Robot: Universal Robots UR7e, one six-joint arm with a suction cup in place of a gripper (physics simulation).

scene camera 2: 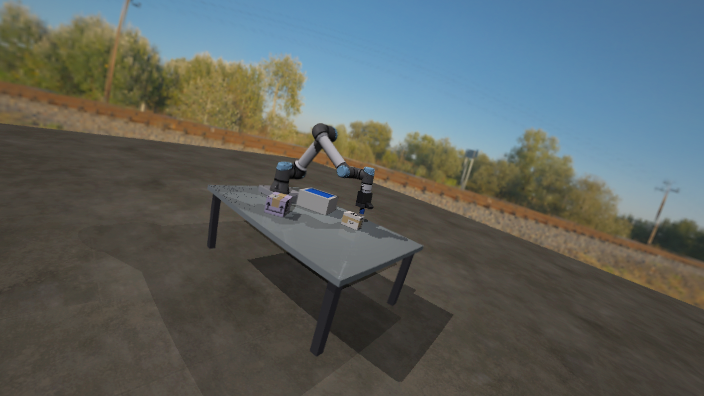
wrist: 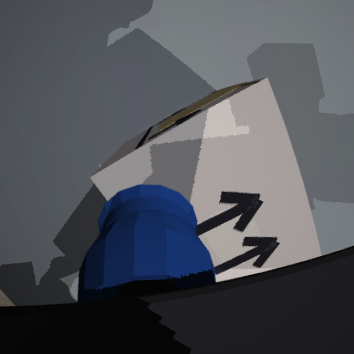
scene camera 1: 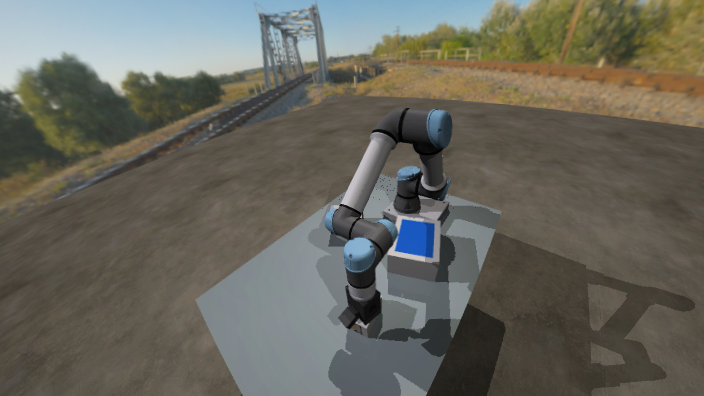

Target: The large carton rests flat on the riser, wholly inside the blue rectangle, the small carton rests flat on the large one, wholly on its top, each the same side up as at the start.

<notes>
My suction cup (wrist: 147, 231) holds nothing. The cup hangs 8 cm from the middle of a small carton (wrist: 229, 154), above it. I also see a grey riser (scene camera 2: 313, 199).
The wrist view misses the grey riser: it is out of frame.
</notes>
